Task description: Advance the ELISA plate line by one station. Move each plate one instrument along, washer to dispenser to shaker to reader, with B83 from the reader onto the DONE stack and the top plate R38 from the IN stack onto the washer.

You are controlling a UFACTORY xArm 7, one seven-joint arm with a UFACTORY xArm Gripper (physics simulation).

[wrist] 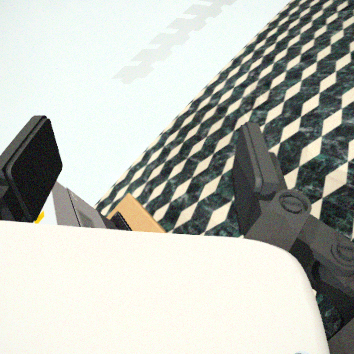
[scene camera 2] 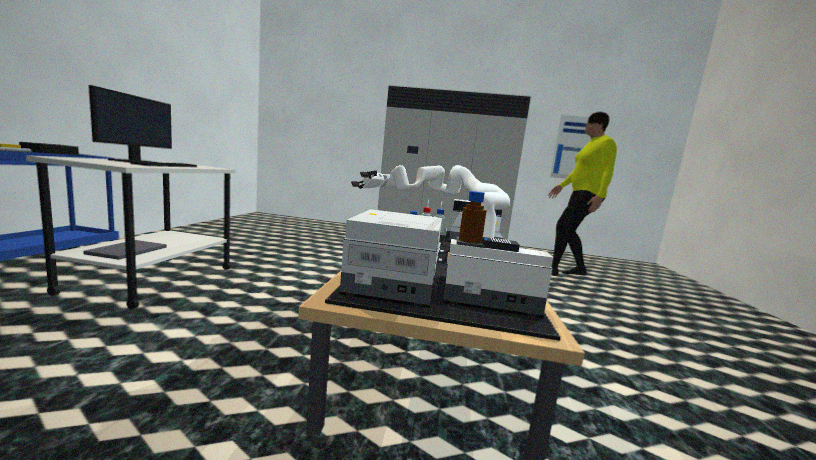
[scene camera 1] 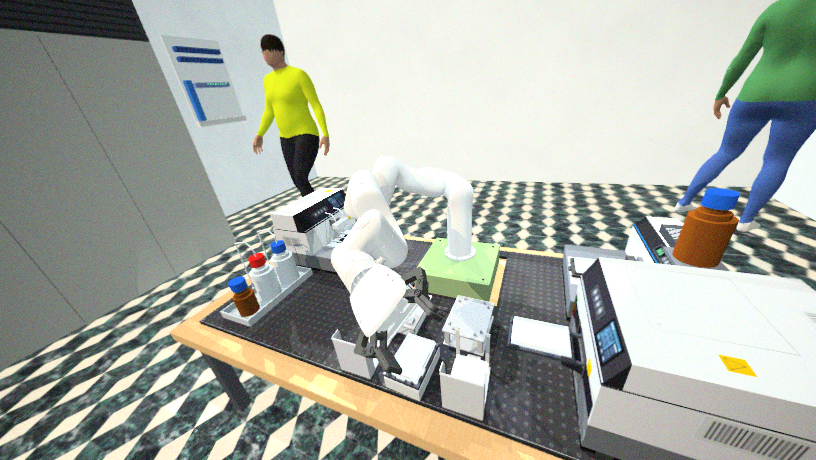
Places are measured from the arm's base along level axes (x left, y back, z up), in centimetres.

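Pixels of known places: gripper, between the fingertips: [wrist: 143, 143] [scene camera 2: 356, 179] [scene camera 1: 416, 344]; arm's base, origin of its link: [scene camera 1: 460, 252].
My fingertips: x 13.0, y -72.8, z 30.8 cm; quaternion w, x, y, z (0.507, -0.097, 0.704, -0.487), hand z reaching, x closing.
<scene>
Ahead of a thing's pixels: the offset from my fingertips to its top centre. "spot": to the spot under its first point.
My gripper [scene camera 1: 377, 353] [scene camera 2: 359, 182] [wrist: 143, 143] is open and empty. It points outward over the table's front edge, above and between a white walled stack holder @(dx -28.1, dy +21.5, dz -25.5 cm) [scene camera 1: 349, 355] and a white plate @(dx -12.7, dy +20.9, dz -31.4 cm) [scene camera 1: 415, 355] in a low tray. Another plate @(dx -22.9, dy +41.3, dz -33.9 cm) [scene camera 1: 408, 318] is partly hidden under my forearm. A plate @(dx -1.7, dy +41.3, dz -31.3 cm) [scene camera 1: 471, 318] sits on a raised stand, and a flat white plate @(dx +17.4, dy +32.5, dz -25.1 cm) [scene camera 1: 540, 335] lies beside the big reader @(dx +46.0, dy +32.9, dz -11.2 cm) [scene camera 1: 702, 337] [scene camera 2: 393, 243]. The washer [scene camera 1: 310, 220] stands at the back left. I cannot read any plate labels.
A second white holder @(dx +2.1, dy +21.5, dz -25.5 cm) [scene camera 1: 465, 384] stands at the front. A rack of capped bottles @(dx -83.7, dy +34.0, dz -13.5 cm) [scene camera 1: 263, 280] is at the left, a brown bottle @(spot: dx +50.1, dy +57.1, dz -5.0 cm) [scene camera 1: 705, 228] [scene camera 2: 472, 220] on an instrument at the right. One person [scene camera 1: 290, 111] [scene camera 2: 585, 188] walks behind the table, another [scene camera 1: 765, 97] at the far right.
</scene>
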